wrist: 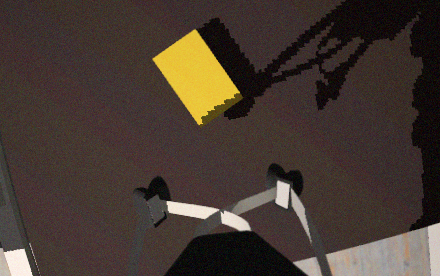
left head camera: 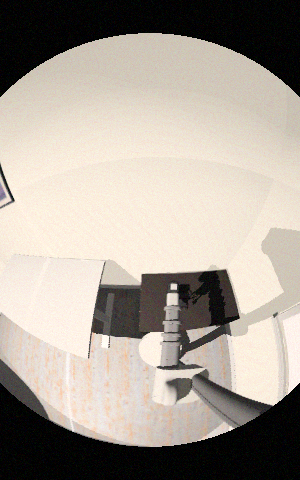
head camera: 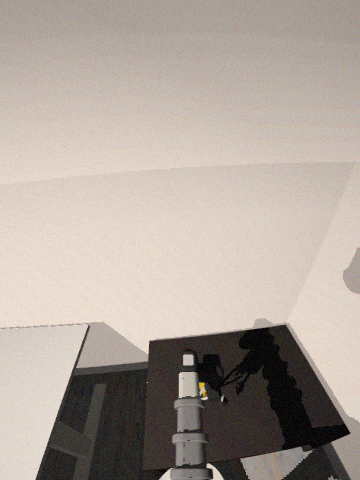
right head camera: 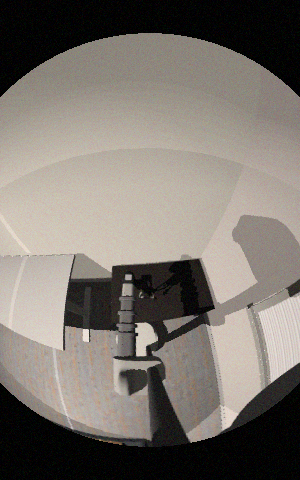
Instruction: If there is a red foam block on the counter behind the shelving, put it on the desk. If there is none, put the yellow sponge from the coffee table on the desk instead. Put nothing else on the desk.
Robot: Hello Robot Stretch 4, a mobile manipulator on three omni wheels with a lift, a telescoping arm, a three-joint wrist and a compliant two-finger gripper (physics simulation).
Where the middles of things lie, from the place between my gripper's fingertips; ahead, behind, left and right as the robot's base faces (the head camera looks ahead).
Now: hand 110 mm short of the yellow sponge point(wrist: 192, 70), 10 mm to the right of it and 100 mm above it.
